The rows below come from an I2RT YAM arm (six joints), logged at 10 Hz.
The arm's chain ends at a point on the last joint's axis. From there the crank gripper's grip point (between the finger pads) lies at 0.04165 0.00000 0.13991 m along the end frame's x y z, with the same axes.
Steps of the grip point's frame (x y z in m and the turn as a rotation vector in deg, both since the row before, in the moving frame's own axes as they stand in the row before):
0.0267, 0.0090, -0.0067, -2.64, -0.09, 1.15
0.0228, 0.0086, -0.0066, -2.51, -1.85, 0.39
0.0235, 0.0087, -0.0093, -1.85, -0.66, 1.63
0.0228, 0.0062, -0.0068, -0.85, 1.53, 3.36
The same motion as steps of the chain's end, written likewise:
0.0270, 0.0017, -0.0066, -2.64, -0.09, 1.15
0.0274, 0.0022, -0.0077, -2.51, -1.85, 0.39
0.0252, 0.0030, -0.0097, -1.85, -0.66, 1.63
0.0192, 0.0016, -0.0056, -0.85, 1.53, 3.36

